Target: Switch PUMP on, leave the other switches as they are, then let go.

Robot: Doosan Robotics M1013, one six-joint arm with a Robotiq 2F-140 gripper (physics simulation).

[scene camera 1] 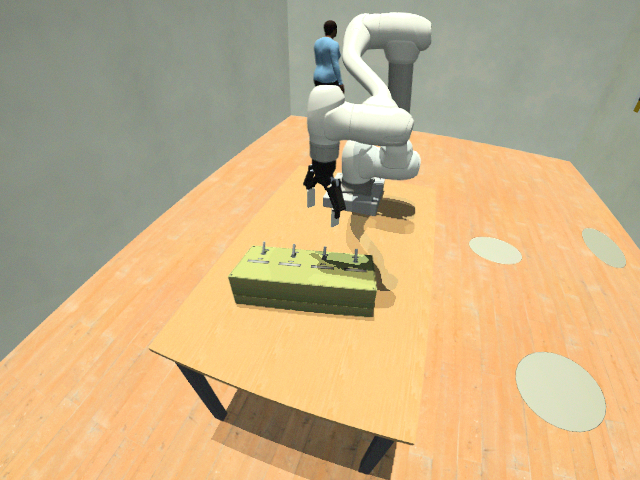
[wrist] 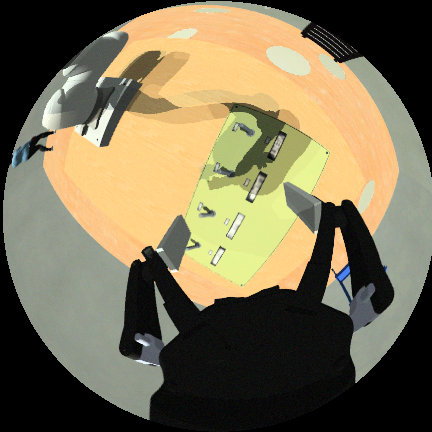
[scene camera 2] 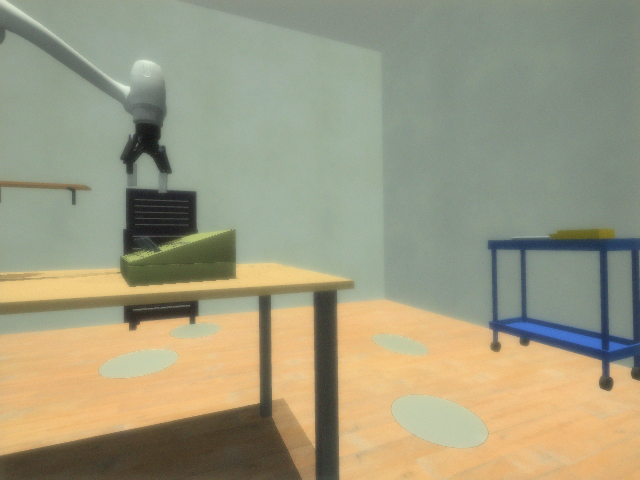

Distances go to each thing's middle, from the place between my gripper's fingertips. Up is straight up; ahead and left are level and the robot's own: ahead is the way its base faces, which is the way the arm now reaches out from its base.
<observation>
The yellow-green switch box (scene camera 1: 336, 284) lies 7 cm ahead of my hand, 4 cm to the right of it and 21 cm below it.
</observation>
